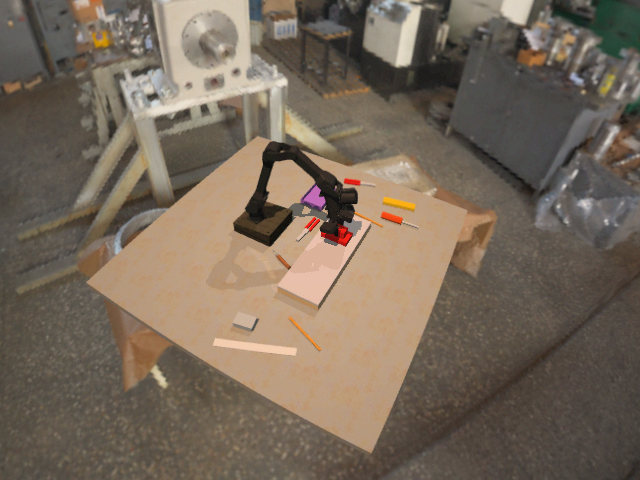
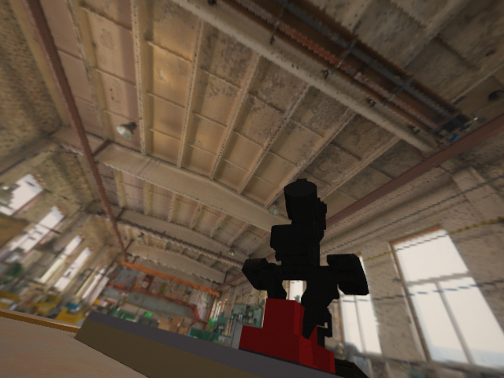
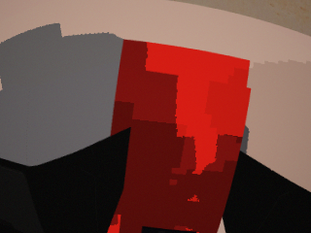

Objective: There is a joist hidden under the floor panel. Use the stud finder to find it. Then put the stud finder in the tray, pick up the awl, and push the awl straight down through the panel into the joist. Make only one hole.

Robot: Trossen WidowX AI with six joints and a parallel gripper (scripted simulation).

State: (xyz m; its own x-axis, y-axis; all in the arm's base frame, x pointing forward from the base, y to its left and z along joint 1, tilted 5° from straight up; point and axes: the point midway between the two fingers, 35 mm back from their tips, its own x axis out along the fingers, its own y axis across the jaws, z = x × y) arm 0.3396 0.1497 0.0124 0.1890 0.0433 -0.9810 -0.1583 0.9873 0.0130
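Right now the indicator window is 40 mm behind my gripper tip, 10 mm to the right of it and 30 mm above it. The rest, counted from my gripper tip: purple tray (260 mm behind, 200 mm to the left, 50 mm below); then awl (140 mm behind, 230 mm to the right, 60 mm below); then stud finder (20 mm behind, 20 mm above).
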